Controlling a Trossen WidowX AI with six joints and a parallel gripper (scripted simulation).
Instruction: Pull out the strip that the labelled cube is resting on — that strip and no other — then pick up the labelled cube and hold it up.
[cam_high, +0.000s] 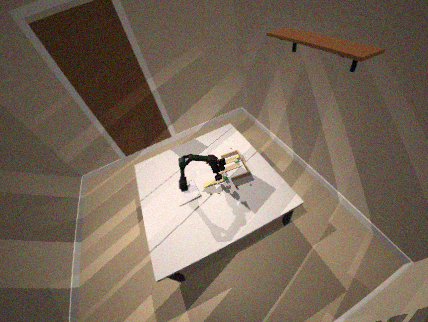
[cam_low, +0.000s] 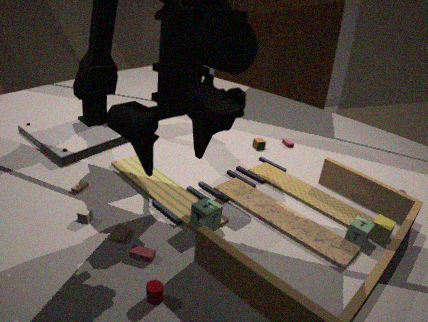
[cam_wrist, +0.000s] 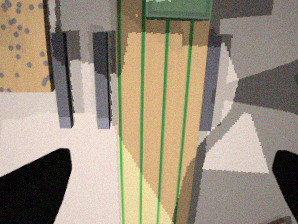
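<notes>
Right now the grey cube is 30 mm behind my gripper tip, 130 mm to the right of it and 50 mm below it.
</notes>
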